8 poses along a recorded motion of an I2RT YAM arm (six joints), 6.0 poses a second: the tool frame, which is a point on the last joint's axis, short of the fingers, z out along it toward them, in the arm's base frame.
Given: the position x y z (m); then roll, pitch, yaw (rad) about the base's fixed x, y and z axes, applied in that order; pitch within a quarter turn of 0, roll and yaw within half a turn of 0.
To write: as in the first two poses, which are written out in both.
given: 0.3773 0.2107 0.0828 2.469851 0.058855 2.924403
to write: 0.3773 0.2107 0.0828 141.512 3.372 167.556
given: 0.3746 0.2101 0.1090 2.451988 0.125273 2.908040
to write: 0.3746 0.2101 0.1090 140.489 7.178 166.618
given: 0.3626 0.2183 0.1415 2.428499 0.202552 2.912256
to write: 0.3626 0.2183 0.1415 139.143 11.605 166.860
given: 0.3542 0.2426 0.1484 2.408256 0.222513 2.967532
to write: 0.3542 0.2426 0.1484 137.983 12.749 170.027
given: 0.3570 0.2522 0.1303 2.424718 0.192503 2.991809
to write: 0.3570 0.2522 0.1303 138.926 11.030 171.418
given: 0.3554 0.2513 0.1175 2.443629 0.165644 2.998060
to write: 0.3554 0.2513 0.1175 140.010 9.491 171.776
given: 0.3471 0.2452 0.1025 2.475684 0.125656 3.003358
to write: 0.3471 0.2452 0.1025 141.846 7.200 172.080
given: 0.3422 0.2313 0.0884 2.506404 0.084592 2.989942
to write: 0.3422 0.2313 0.0884 143.606 4.847 171.311
